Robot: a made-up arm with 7 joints.
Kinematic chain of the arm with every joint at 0, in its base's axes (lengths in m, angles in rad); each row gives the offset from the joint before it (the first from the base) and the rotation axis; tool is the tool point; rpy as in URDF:
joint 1: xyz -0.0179 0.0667 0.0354 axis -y
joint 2: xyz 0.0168 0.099 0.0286 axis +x
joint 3: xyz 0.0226 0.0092 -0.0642 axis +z
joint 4: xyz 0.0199 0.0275 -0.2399 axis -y
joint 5: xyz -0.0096 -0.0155 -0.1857 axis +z
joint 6: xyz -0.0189 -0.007 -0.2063 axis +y
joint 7: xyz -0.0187 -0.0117 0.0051 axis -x
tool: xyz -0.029 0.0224 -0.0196 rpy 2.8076 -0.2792 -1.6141
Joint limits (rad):
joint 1: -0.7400..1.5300
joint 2: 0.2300..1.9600
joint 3: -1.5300..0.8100
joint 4: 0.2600..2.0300
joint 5: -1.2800..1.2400
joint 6: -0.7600..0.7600
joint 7: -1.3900..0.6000
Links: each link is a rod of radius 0.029 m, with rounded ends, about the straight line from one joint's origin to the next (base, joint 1, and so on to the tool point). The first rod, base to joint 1, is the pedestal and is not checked.
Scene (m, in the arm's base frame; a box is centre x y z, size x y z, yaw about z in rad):
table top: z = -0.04
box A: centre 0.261 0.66 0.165 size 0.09 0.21 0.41 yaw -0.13
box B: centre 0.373 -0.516 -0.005 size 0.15 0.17 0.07 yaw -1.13
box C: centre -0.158 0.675 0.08 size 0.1 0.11 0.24 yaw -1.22
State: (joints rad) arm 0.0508 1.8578 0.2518 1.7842 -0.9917 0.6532 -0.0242
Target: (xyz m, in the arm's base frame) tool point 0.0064 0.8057 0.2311
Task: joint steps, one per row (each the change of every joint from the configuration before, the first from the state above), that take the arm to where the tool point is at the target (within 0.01 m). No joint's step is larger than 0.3 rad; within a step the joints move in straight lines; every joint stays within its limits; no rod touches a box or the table.
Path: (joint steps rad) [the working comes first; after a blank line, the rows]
Joints at the target: 0.7408 1.3752 0.8100 0.7112 -0.9827 0.7600 -0.1013
Straight joint move there: touches box A.

1: 0.1763 -0.0454 0.2791 -0.2087 0.1035 -0.0738 0.1191
2: 0.1764 -0.0453 0.2791 -0.2087 0.1035 -0.0738 0.1192
3: 0.1124 -0.1306 0.0000 -0.2186 -0.0660 0.0848 -0.1052
4: 0.1124 -0.1306 0.0000 -0.2185 -0.0660 0.0848 -0.1051
5: 0.1125 -0.1307 0.0000 -0.2185 -0.0660 0.0848 -0.1051

